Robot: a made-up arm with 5 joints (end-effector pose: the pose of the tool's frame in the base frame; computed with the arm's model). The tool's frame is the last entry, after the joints.
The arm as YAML. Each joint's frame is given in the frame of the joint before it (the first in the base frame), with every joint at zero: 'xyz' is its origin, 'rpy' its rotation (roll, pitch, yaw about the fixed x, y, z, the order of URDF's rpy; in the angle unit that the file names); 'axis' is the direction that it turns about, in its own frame. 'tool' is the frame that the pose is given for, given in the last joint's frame.
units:
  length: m
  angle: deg
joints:
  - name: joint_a
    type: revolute
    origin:
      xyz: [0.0, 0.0, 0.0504]
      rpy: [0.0, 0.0, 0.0]
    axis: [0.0, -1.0, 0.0]
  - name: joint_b
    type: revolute
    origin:
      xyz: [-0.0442, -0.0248, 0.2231]
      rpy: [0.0, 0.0, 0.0]
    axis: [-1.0, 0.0, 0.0]
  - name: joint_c
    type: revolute
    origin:
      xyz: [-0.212, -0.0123, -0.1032]
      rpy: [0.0, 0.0, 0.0]
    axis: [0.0, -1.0, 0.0]
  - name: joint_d
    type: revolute
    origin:
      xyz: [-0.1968, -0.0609, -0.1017]
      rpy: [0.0, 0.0, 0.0]
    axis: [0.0, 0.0, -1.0]
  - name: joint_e
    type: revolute
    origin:
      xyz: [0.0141, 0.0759, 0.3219]
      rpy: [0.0, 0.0, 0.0]
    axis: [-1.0, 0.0, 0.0]
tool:
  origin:
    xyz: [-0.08, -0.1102, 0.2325]
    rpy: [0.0, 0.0, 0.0]
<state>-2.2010 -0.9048 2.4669 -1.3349 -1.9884</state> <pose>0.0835 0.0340 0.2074 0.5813 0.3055 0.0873 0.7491</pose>
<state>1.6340 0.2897 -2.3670 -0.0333 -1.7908</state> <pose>-0.3104 -0.2091 0.0025 0.7639 0.1306 -0.3483 0.5273</pose>
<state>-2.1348 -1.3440 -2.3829 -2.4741 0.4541</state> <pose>-0.1303 0.2439 -0.1192 -0.8067 0.2757 0.5197 0.0554</pose>
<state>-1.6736 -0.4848 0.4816 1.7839 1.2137</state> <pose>0.4843 -0.2138 0.3871 -0.4836 0.7860 -0.3771 0.0780</pose>
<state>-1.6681 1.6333 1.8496 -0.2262 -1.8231</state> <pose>0.4724 -0.3544 0.2506 0.5503 0.5760 0.5438 0.2640</pose>
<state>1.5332 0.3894 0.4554 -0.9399 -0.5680</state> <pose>-0.4740 -0.1570 -0.4539 -0.3535 -0.5888 0.3319 0.6467</pose>
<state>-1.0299 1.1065 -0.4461 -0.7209 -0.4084</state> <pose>0.3480 0.1706 0.5397 -0.1548 0.7720 0.2113 0.5791</pose>
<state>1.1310 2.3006 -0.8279 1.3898 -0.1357</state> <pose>-0.0298 0.2808 -0.0677 0.3625 0.4293 0.8133 0.1511</pose>
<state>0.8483 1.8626 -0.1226 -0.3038 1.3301</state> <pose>-0.3396 0.2313 -0.3820 -0.9525 0.0960 -0.2877 0.0259</pose>
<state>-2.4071 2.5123 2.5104 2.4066 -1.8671</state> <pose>0.3519 -0.2309 -0.1862 0.7059 0.3476 -0.5921 0.1742</pose>
